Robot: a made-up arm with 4 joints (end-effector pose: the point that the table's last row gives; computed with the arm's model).
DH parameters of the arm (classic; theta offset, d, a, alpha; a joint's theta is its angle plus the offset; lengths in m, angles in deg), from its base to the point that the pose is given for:
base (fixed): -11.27 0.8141 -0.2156 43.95
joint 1: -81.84 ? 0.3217 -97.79
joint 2: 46.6 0.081 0.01 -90
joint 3: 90 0 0.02 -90
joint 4: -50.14 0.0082 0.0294 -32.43
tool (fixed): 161.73 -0.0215 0 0
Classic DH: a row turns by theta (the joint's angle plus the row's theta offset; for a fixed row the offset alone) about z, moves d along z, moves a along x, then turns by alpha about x.
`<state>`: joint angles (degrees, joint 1 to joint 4).
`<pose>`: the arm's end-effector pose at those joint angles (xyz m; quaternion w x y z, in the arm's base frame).
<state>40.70 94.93 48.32 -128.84</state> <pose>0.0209 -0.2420 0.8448 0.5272 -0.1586 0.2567 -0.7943</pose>
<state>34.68 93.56 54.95 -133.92</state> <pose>0.0002 -0.2611 0.8211 0.5013 -0.2178 0.2226 -0.8073</pose>
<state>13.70 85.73 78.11 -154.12</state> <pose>-0.0941 -0.3163 0.7514 0.3921 -0.4355 0.0651 -0.8077</pose>
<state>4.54 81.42 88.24 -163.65</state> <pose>-0.1438 -0.3335 0.7301 0.3452 -0.5285 -0.0146 -0.7755</pose>
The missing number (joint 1, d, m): 0.218
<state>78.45 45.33 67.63 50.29</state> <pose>0.0691 -0.1574 1.0155 0.8276 0.0066 0.3993 0.3944</pose>
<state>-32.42 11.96 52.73 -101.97</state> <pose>-0.3490 -0.3057 0.7151 0.0557 -0.4802 0.0429 -0.8744</pose>
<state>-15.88 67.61 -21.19 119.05</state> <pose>-0.2857 -0.3076 0.7075 0.7110 0.6177 -0.2221 0.2523</pose>
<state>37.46 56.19 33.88 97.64</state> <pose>-0.0098 -0.3071 0.8255 0.5876 0.4554 0.3088 0.5933</pose>
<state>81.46 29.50 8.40 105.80</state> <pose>0.1007 -0.1430 0.9827 0.5573 0.0583 0.0073 0.8282</pose>
